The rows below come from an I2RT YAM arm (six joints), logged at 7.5 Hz.
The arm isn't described. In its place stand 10 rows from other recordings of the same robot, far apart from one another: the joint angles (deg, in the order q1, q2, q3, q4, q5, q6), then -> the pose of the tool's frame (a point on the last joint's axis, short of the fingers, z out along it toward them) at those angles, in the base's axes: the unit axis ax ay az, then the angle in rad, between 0 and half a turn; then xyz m.
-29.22, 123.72, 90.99, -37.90, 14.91, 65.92 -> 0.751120, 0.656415, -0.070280, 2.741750, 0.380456, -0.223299, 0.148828
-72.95, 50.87, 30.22, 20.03, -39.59, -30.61 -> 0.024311, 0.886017, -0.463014, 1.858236, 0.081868, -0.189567, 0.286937
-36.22, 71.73, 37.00, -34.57, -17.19, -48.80 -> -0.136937, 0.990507, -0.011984, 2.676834, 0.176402, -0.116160, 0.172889
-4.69, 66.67, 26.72, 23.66, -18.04, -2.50 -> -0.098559, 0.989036, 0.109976, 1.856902, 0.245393, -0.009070, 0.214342
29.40, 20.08, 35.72, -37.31, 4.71, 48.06 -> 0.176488, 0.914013, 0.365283, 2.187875, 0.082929, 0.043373, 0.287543
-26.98, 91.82, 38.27, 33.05, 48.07, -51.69 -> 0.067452, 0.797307, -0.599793, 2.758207, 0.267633, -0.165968, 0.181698
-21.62, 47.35, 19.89, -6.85, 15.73, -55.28 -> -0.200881, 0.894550, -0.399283, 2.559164, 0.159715, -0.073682, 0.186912
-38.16, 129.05, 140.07, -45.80, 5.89, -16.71 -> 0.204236, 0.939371, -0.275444, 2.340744, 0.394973, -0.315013, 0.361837
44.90, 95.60, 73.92, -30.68, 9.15, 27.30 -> -0.124837, 0.982969, 0.134860, 2.523169, 0.260593, 0.251693, 0.255060
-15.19, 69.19, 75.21, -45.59, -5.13, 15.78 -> 0.246328, 0.968039, 0.047158, 2.262840, 0.240110, -0.061893, 0.375916
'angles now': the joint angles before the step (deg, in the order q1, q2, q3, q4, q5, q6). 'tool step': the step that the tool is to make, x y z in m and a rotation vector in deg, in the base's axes. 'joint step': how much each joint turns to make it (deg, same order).
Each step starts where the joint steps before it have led.
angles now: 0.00, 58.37, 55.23, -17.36, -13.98, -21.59
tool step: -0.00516, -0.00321, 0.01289, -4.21, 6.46, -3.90
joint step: 0.00, 1.22, 6.42, -12.12, 5.27, -2.31
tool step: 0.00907, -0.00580, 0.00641, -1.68, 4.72, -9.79
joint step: -0.01, 3.65, 5.07, -5.92, 9.33, 3.39
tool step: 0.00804, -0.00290, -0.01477, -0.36, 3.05, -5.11
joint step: -0.04, 1.86, -1.33, 0.01, 4.43, 2.50
